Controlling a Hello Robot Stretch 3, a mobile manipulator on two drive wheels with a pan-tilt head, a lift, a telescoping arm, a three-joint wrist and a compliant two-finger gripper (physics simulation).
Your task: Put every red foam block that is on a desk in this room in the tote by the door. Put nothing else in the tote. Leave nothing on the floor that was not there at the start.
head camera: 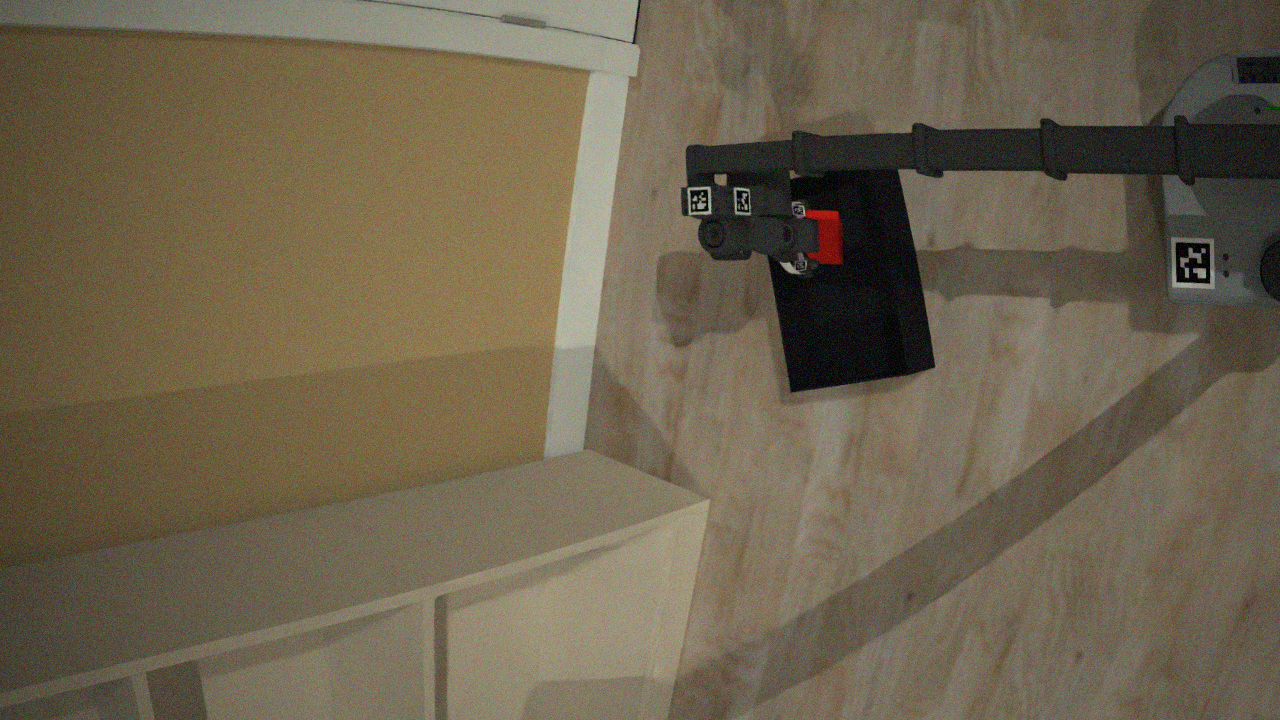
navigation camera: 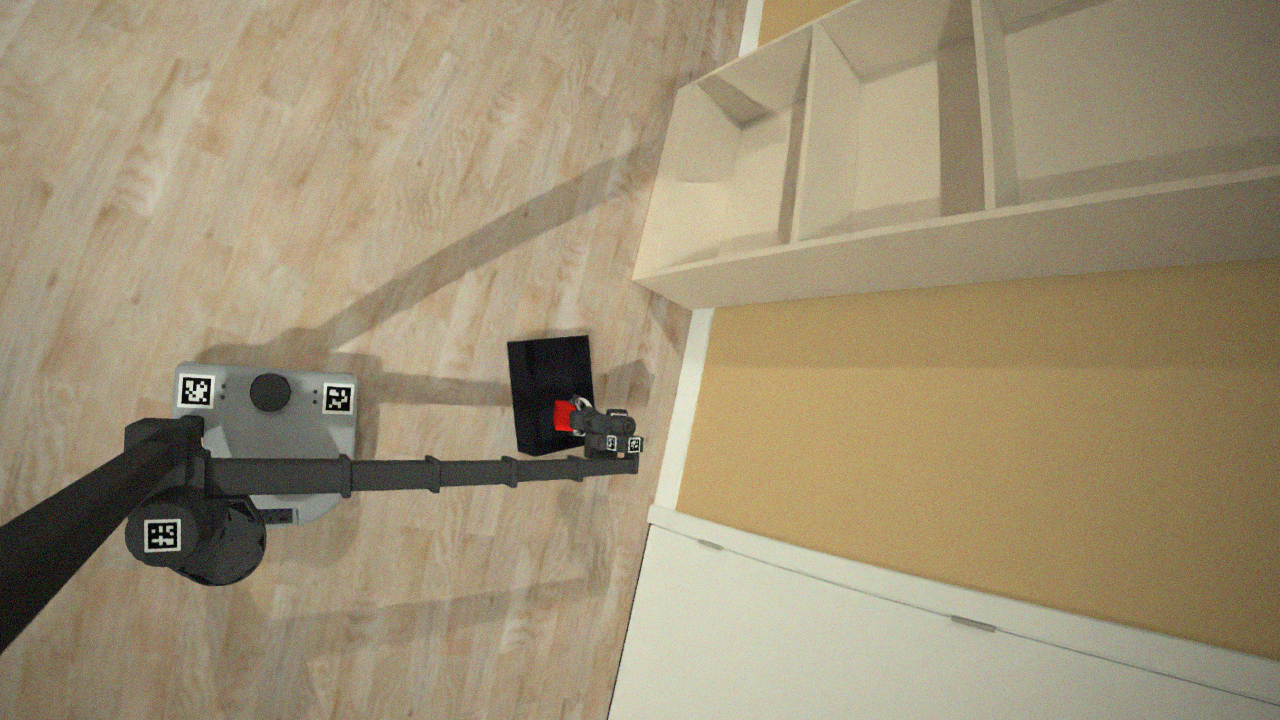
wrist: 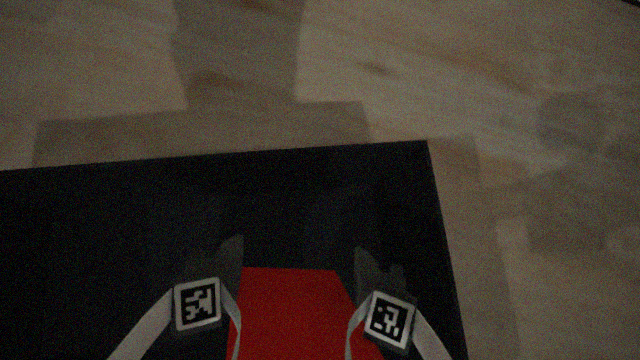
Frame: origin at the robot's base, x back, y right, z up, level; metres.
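Seen in the pictures: robot's base at its link origin: (navigation camera: 270, 390).
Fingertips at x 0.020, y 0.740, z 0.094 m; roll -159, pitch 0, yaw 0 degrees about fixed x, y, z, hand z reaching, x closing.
Offsets run from my fingertips to a thing's top centre.
A red foam block @[dx +0.002, dy -0.041, dz +0.073 m] (head camera: 827, 237) (navigation camera: 563, 415) (wrist: 290, 315) is between the fingers of my gripper (head camera: 807, 238) (navigation camera: 576, 417) (wrist: 295, 265), which is shut on it. The gripper points down and holds the block over the black tote @[dx -0.053, dy -0.042, dz +0.006 m] (head camera: 914, 331) (navigation camera: 522, 394) (wrist: 125, 210), near one end and the wall-side edge in the head view. In the wrist view the block covers part of the tote. How far the block is above the tote's bottom is hard to tell. The tote's inside is very dark. No desk shows in these views.
My arm (head camera: 984, 150) (navigation camera: 384, 474) reaches past one end of the tote from my base (head camera: 1190, 210) (navigation camera: 268, 434). A beige shelf unit (head camera: 358, 564) (navigation camera: 895, 255) stands along the yellow wall (head camera: 313, 223) (navigation camera: 984, 402). A white door (head camera: 572, 19) (navigation camera: 760, 626) is beyond the wall's other end.
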